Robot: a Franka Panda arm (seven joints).
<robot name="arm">
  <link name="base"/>
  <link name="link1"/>
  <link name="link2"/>
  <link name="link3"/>
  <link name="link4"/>
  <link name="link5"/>
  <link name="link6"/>
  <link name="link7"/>
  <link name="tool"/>
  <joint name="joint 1" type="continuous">
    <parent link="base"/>
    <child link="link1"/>
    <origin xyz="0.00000 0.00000 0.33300" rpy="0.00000 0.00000 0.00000"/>
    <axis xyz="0 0 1"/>
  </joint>
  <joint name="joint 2" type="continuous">
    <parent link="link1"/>
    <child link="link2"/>
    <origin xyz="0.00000 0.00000 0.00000" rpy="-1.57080 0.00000 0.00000"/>
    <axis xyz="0 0 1"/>
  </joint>
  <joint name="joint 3" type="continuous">
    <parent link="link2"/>
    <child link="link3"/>
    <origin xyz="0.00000 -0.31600 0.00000" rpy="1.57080 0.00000 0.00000"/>
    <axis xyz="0 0 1"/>
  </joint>
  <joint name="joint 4" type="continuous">
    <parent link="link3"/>
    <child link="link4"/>
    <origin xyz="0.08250 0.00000 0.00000" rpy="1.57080 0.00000 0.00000"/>
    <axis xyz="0 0 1"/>
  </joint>
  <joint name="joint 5" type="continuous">
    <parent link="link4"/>
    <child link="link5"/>
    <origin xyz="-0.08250 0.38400 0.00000" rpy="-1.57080 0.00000 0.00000"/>
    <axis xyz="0 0 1"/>
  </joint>
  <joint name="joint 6" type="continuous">
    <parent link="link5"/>
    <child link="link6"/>
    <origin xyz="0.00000 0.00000 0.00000" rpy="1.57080 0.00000 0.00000"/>
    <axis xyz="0 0 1"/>
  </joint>
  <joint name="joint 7" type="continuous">
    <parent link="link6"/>
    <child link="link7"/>
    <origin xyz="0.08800 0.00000 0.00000" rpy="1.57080 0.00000 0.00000"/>
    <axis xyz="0 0 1"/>
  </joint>
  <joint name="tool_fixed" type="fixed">
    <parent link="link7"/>
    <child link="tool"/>
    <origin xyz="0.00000 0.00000 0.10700" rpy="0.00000 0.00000 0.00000"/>
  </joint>
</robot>
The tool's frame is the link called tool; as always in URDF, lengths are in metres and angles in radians. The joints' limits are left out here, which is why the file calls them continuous.
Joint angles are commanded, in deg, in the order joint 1, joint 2, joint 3, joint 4, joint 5, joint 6, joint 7. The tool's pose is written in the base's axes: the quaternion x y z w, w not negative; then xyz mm. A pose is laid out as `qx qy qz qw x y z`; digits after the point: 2 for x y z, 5 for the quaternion.
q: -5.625, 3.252, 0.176, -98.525, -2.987, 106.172, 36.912
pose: 0.93372 -0.35506 0.04373 0.01386 585.96 -60.03 546.36
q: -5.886, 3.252, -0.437, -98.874, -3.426, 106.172, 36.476
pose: 0.93273 -0.35766 0.04166 0.01902 584.33 -69.35 543.42
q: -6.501, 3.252, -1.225, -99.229, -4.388, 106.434, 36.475
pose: 0.92888 -0.36683 0.04274 0.02794 582.16 -84.71 540.93
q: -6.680, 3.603, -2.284, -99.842, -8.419, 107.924, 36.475
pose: 0.92683 -0.36647 0.05496 0.06058 582.28 -102.36 535.18
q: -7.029, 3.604, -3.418, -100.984, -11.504, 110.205, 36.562
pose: 0.92315 -0.36865 0.06952 0.08396 580.77 -120.46 529.92
